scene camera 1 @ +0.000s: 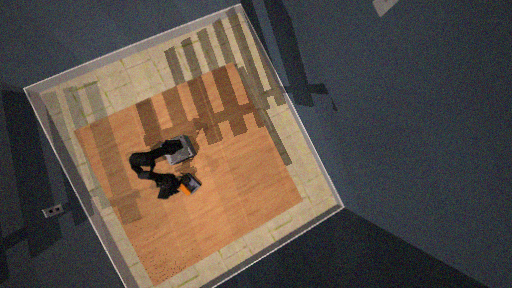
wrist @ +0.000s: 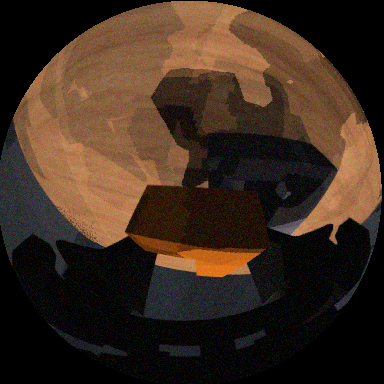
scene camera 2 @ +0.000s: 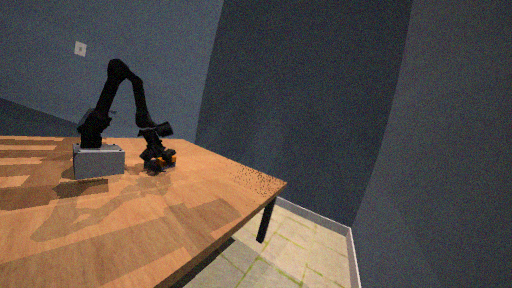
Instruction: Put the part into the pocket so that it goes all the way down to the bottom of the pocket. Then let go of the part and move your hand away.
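Places are measured from the arm's base along level axes (x ahead, y left, z up), in metres.
Where they show: gripper, fingertip midpoint: (scene camera 1: pixel 183 188) (wrist: pixel 197 222) (scene camera 2: pixel 166 165); arm's base at its link origin: (scene camera 1: pixel 177 145) (scene camera 2: pixel 90 146).
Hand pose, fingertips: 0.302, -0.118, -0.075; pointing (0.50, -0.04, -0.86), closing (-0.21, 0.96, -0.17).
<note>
Each offset is from my fingertips to the top centre of the thing, as dx, dy, dz. Level surfaces: height alone.
The orange part @(+0.006, +0.005, +0.038) (scene camera 1: pixel 185 190) (scene camera 2: pixel 168 161) (wrist: pixel 195 215) is between the two black fingers of my gripper (scene camera 2: pixel 159 158) (wrist: pixel 197 222), which are shut on it with the fingers well apart. Its broad face is dark in the wrist view, with a lit orange edge below. The dark grey block with the pocket @(-0.013, +0.054, +0.007) (scene camera 1: pixel 194 184) (wrist: pixel 260 142) lies behind and to the right of the part in the wrist view. The part covers the block's near left area there. The pocket is mostly hidden or in shadow, and I cannot tell how high the part is over it.
The arm's grey base box (scene camera 1: pixel 179 156) (scene camera 2: pixel 99 162) stands on the wooden table @(dz -0.029) (scene camera 1: pixel 240 175) (scene camera 2: pixel 165 225) near the block. The table's edge and a dark leg (scene camera 2: pixel 266 220) show in scene camera 2. Shadows of the arm and striped shadows cross the table.
</note>
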